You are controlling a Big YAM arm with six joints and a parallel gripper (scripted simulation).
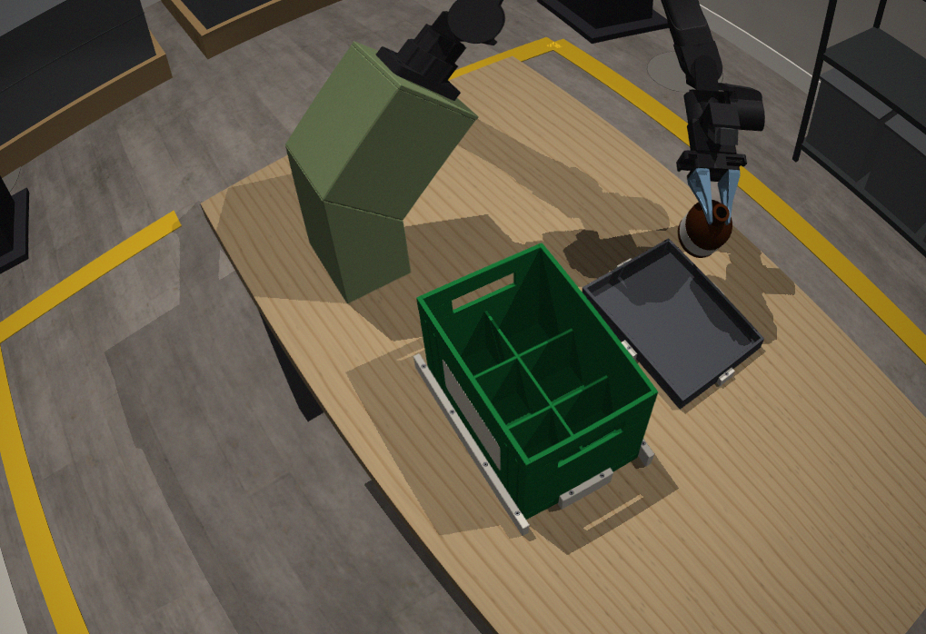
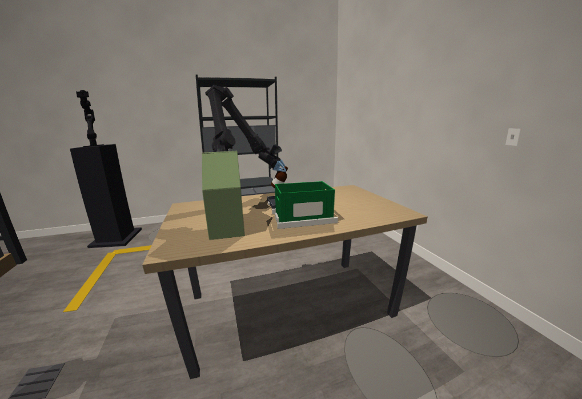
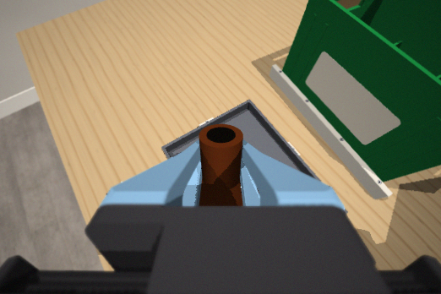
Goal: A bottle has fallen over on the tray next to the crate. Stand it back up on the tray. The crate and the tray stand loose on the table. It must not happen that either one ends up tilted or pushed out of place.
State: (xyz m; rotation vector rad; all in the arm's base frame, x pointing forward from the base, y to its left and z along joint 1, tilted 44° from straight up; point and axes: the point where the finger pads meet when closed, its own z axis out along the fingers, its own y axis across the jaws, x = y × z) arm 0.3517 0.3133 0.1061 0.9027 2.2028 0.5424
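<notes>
Right now my hand is 30 mm past the brown bottle, 10 mm to the right of it and 50 mm above it. Also, from my hand: dark grey tray (10 mm ahead, 50 mm to the right, 190 mm below); green crate (40 mm ahead, 330 mm to the right, 120 mm below).
</notes>
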